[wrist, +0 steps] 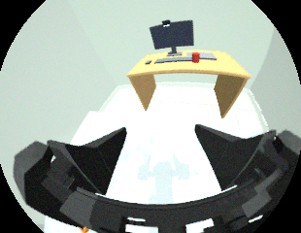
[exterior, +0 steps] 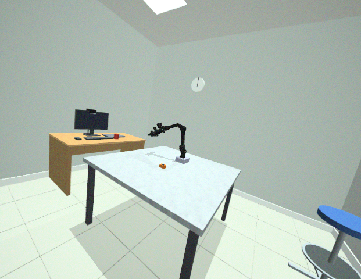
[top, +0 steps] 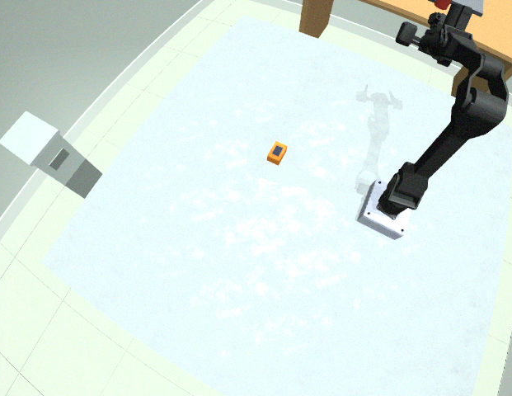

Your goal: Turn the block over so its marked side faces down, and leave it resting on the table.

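Right now my gripper tip is 510 mm to the right of the orange block, 210 mm above it and 170 mm short of it.
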